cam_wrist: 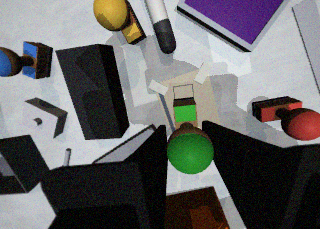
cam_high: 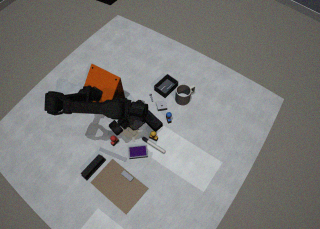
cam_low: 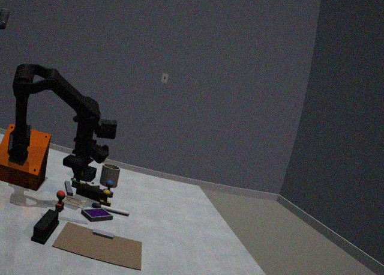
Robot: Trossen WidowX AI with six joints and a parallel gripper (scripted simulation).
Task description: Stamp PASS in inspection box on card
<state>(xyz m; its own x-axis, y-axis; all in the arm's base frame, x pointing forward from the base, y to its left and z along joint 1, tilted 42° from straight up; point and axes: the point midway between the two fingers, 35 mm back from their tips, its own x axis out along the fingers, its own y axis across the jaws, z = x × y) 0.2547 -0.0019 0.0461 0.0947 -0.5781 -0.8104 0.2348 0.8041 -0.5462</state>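
The card lies 9 cm below my gripper tip and 2 cm behind it. Round my gripper tip: black block (10 cm to the left, 7 cm below, 4 cm ahead); green-knobbed stamp (1 cm below); yellow stamp (10 cm ahead, 7 cm below, 3 cm to the left).
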